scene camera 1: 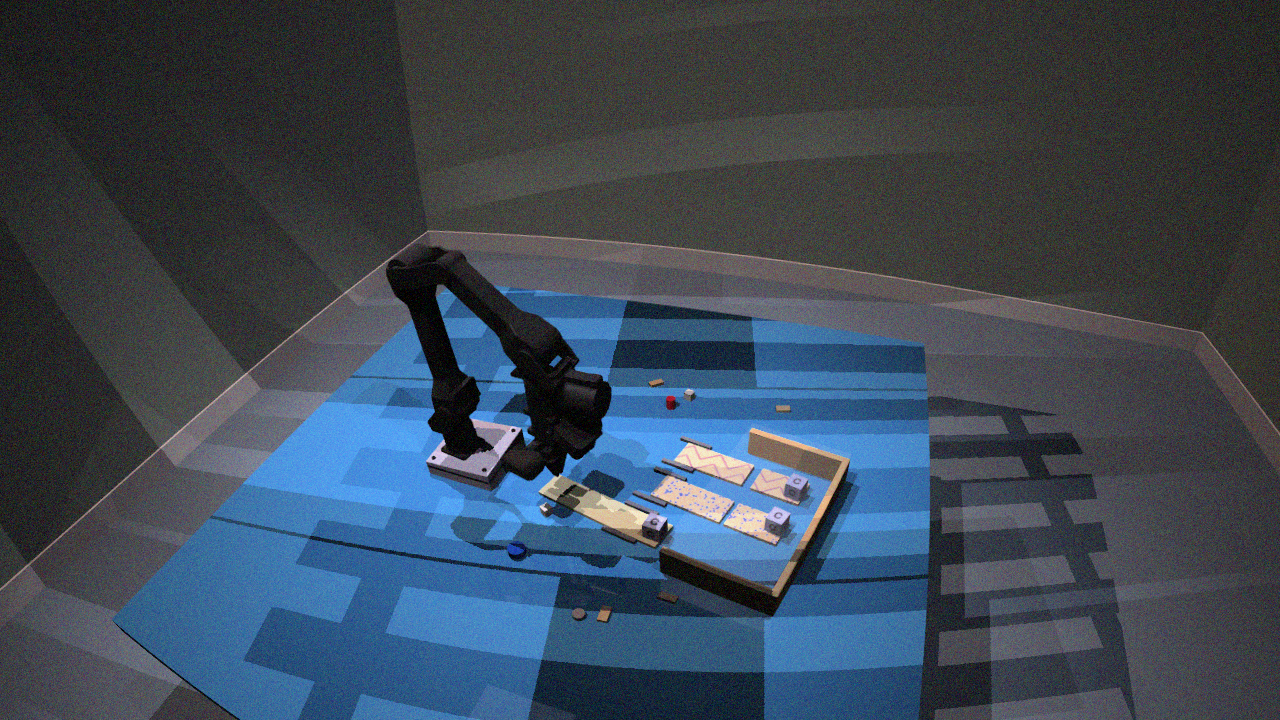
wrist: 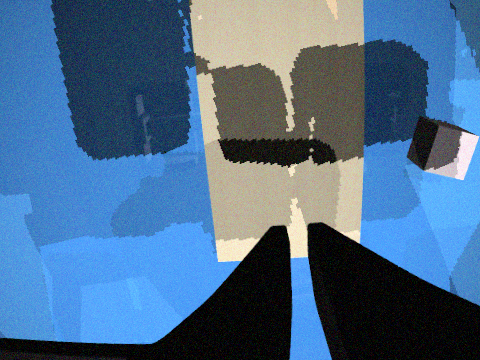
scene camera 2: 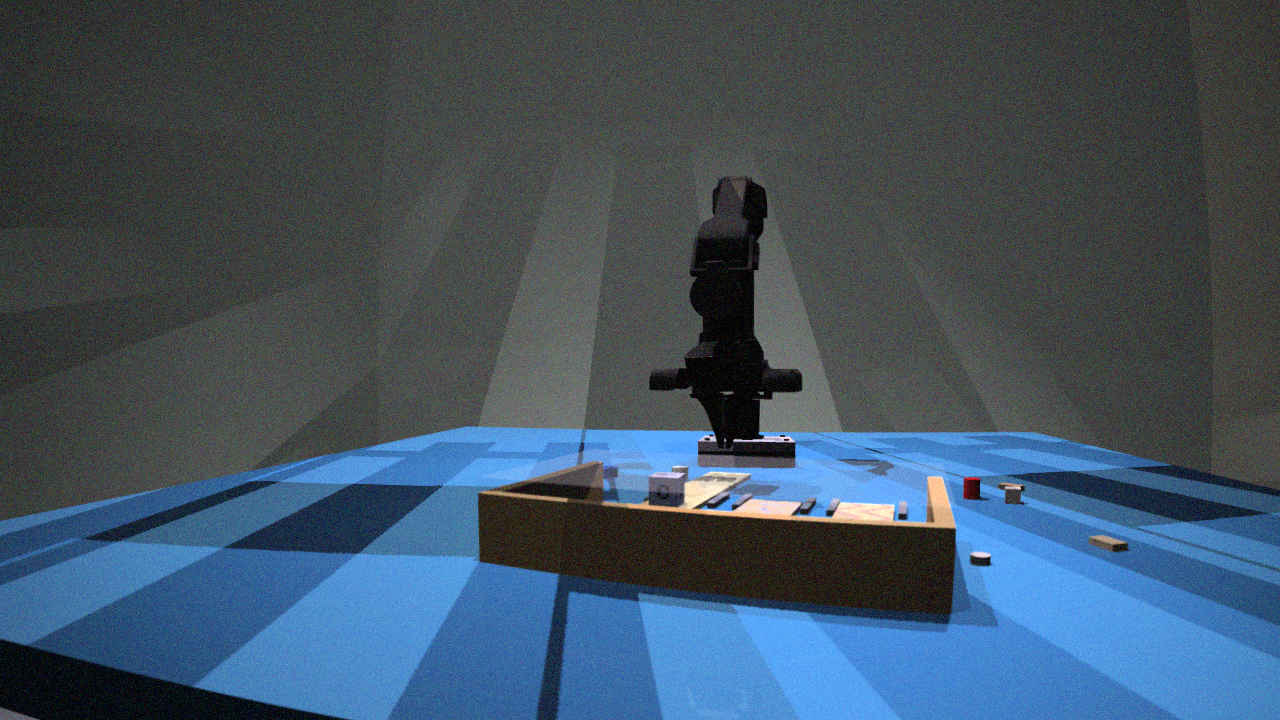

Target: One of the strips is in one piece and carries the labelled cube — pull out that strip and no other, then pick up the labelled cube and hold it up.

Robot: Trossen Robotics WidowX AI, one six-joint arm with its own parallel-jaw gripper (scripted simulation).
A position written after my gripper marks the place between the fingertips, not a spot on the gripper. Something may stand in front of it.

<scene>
My gripper [scene camera 2: 725,448] is shut, with nothing in its grasp. Also in view: a plain strip [scene camera 1: 593,505].
The plain strip shows as well in the wrist view [wrist: 281,96]. My gripper is seen too in scene camera 1 [scene camera 1: 557,474] and in the wrist view [wrist: 296,239].
</scene>
